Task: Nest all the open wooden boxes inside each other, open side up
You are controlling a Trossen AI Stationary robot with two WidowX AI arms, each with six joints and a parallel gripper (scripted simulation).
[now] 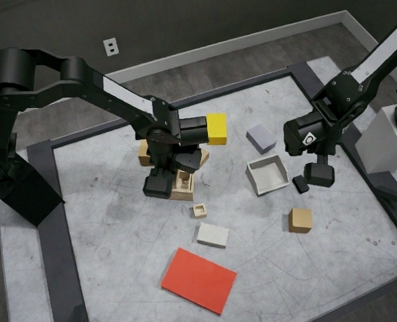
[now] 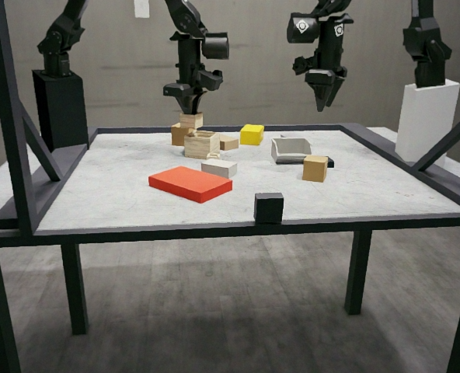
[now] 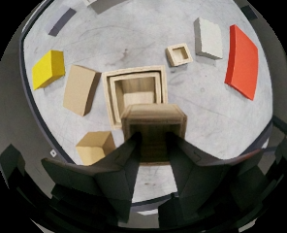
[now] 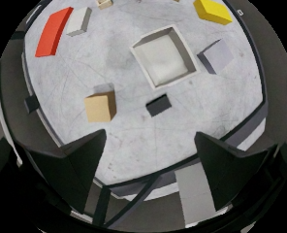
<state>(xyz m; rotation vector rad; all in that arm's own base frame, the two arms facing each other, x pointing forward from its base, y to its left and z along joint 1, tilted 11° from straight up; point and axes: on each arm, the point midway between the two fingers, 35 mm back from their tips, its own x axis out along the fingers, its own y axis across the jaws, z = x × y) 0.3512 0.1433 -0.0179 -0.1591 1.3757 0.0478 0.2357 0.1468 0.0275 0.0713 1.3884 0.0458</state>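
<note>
The tan block lies 130 mm below my left hand, 110 mm ahead of it and 80 mm to the right of it. The rest, counted from my left hand: red slab 250 mm behind, 130 mm below, 40 mm to the right; then white block 140 mm behind, 130 mm below, 100 mm to the right; then white tray 280 mm to the right, 110 mm below.
My right gripper is now 5 cm short of the white tray, 7 cm to the right of it and 16 cm above it. Round my right hand: black block: 2 cm ahead, 2 cm to the right, 18 cm below; grey block: 18 cm ahead, 6 cm to the left, 17 cm below; white block: 10 cm behind, 25 cm to the left, 17 cm below.
</note>
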